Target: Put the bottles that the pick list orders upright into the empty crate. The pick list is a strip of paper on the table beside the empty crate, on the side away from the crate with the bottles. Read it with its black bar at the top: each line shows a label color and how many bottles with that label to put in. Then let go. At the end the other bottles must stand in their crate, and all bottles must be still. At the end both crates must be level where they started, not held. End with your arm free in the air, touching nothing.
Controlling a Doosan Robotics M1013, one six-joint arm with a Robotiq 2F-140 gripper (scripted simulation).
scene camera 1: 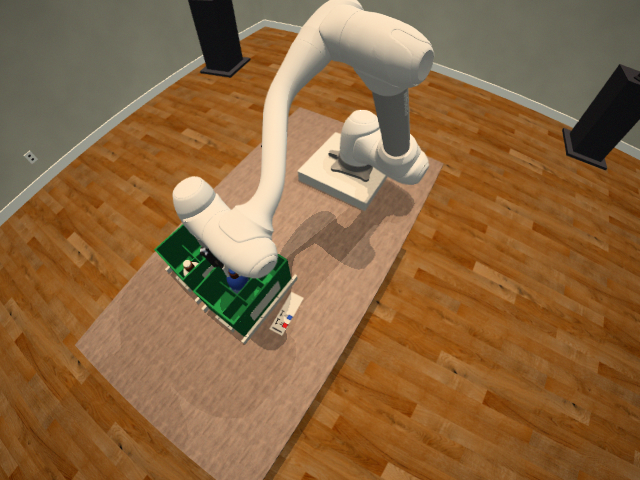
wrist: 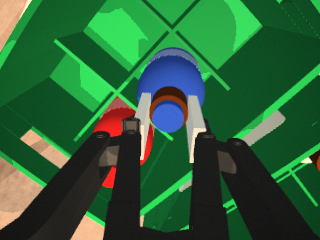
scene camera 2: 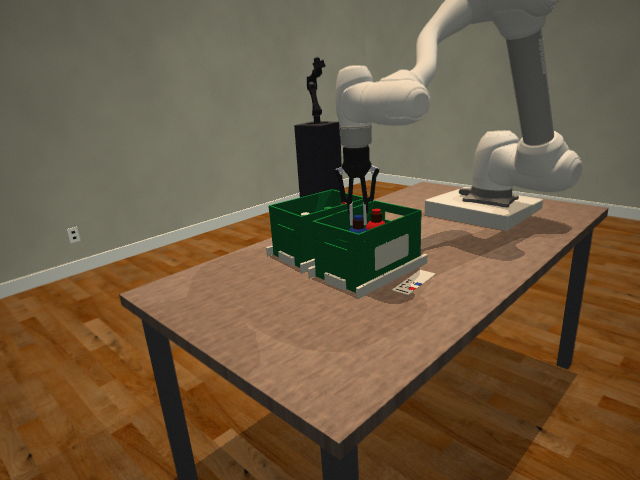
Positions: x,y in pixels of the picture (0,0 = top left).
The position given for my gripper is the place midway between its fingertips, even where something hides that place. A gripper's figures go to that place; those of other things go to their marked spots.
Labels:
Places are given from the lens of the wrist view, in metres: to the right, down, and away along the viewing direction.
my gripper (wrist: 168,107): 0.01, -0.01, 0.22
green crate (wrist: 258,61): 0.10, -0.06, 0.25
blue-label bottle (wrist: 172,74): 0.01, -0.04, 0.23
The marked spots on the blue-label bottle and the green crate are 0.10 m apart.

